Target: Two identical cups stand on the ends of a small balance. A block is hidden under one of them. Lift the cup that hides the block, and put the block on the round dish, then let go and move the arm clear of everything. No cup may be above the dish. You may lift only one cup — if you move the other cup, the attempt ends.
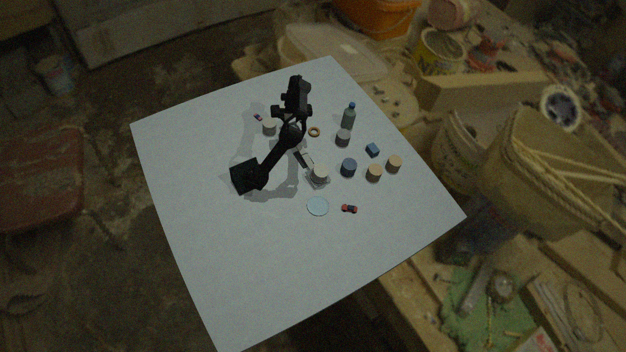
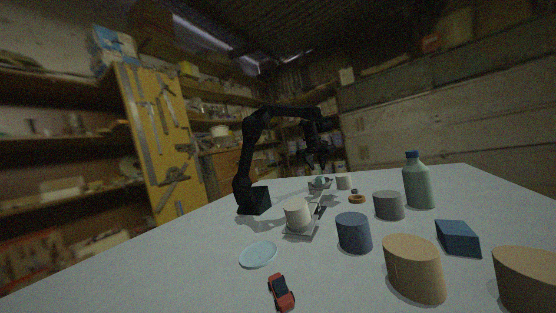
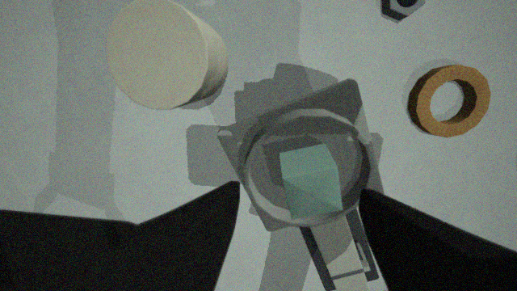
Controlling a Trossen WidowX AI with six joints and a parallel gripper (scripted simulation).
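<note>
Now: the teal block 40 mm below my gripper tip and 10 mm to the right of it. Round my gripper tip: grey cylinder (230 mm ahead, 110 mm to the right, 90 mm below); then ring (140 mm ahead, 120 mm below, 20 mm to the right); then blue cylinder (300 mm to the right, 180 mm ahead, 90 mm below).
</note>
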